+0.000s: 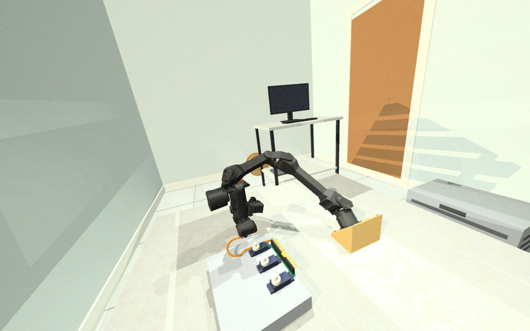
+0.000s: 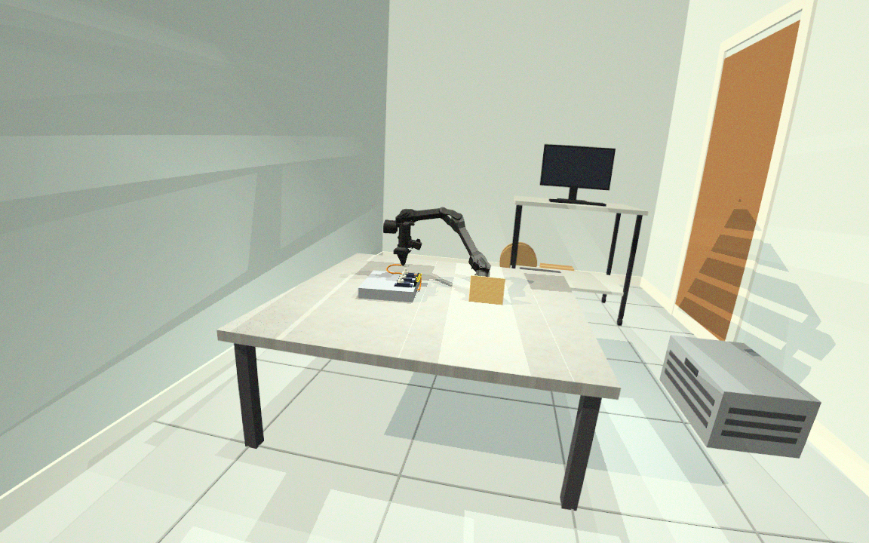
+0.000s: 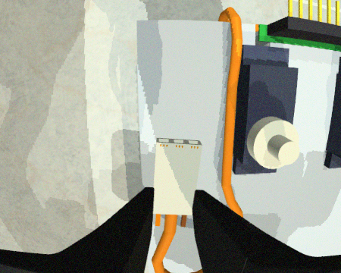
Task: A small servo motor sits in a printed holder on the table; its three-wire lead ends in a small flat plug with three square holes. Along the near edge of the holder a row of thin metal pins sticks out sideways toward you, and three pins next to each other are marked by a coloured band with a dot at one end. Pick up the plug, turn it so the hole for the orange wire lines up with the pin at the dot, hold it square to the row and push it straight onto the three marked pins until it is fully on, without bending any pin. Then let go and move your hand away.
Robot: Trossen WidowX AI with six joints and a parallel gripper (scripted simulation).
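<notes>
Right now the yellow band is 13 cm to the left of my gripper tip, 10 cm behind it and 2 cm below it. From my gripper tip the other things lie so: holder block 14 cm to the left, 7 cm below, 6 cm ahead; then black pin header 12 cm to the left, 10 cm behind, 3 cm below.
</notes>
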